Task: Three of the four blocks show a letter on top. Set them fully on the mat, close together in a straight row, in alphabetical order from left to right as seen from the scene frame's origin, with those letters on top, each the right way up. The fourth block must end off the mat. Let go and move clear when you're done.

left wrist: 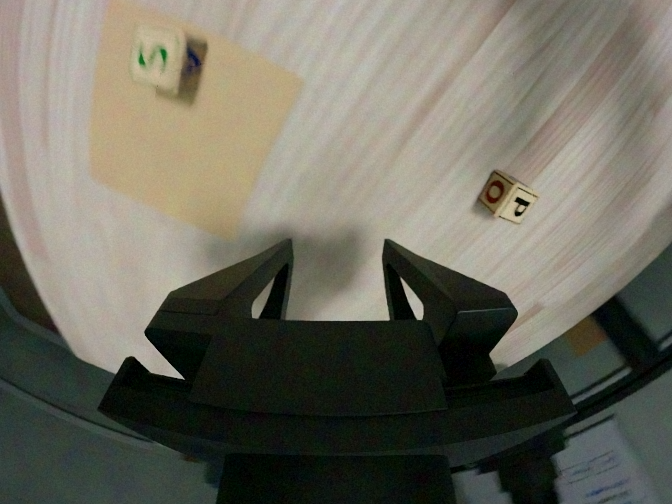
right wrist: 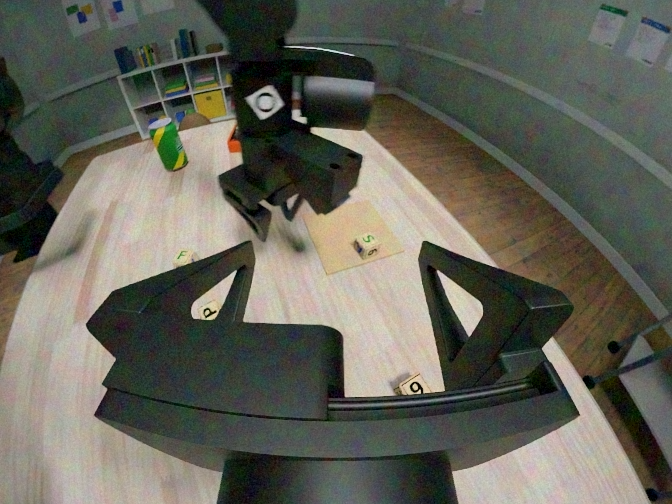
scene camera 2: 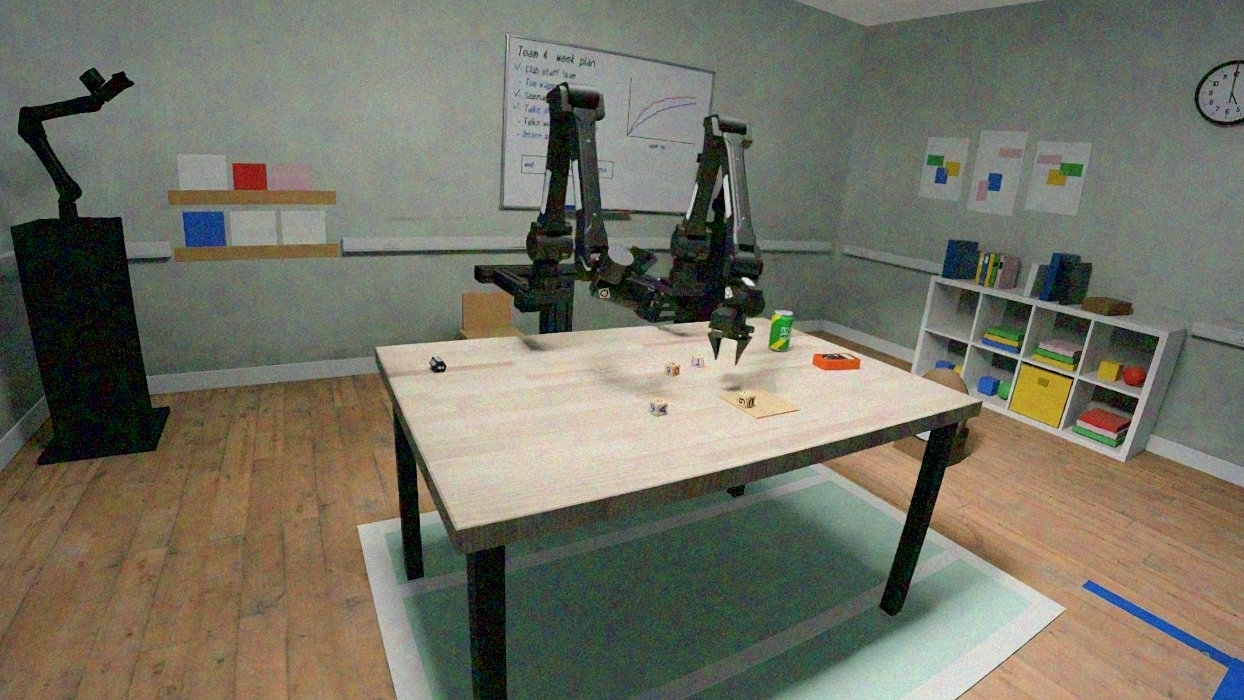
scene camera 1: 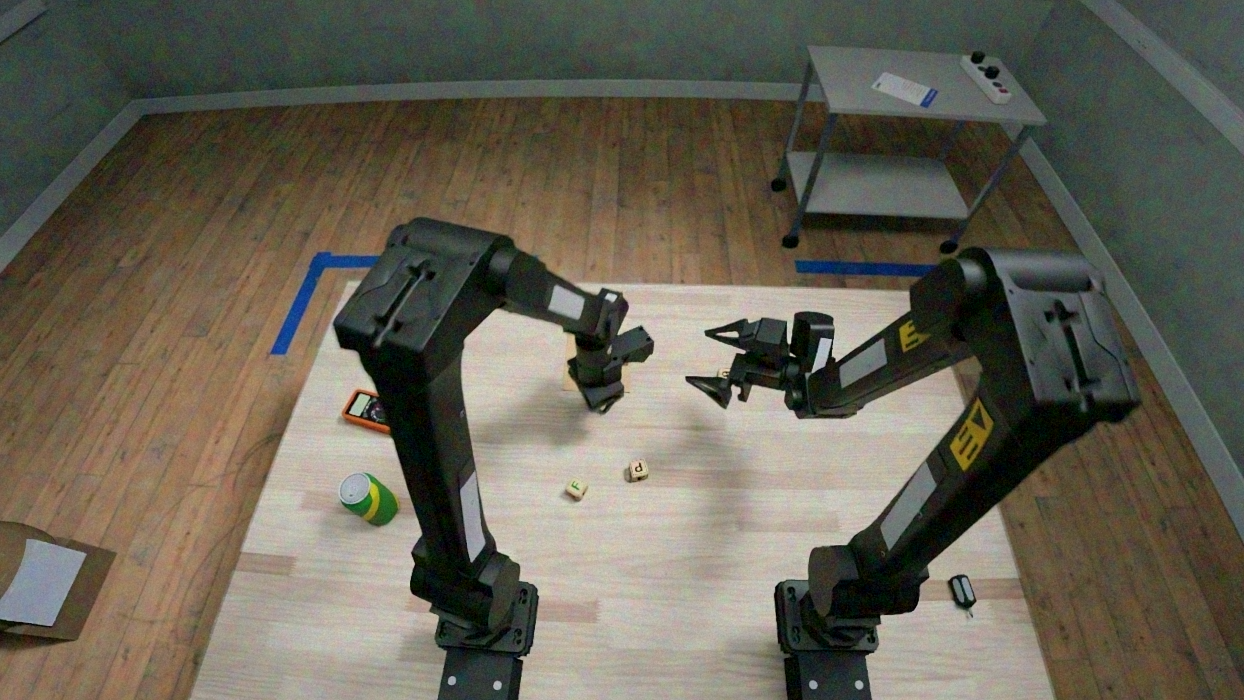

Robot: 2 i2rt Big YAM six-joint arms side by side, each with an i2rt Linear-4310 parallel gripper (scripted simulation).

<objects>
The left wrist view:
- my left gripper: 337, 248
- tan mat: 192, 150
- P block: 503, 197
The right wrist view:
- my left gripper: 273, 229
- my right gripper: 337, 250
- tan mat: 334, 234
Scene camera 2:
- my left gripper: 725, 362
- my right gripper: 680, 311
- tan mat: 766, 404
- orange multimeter: 834, 361
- green can: 781, 326
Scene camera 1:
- my left gripper: 596, 404
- my right gripper: 695, 355
</objects>
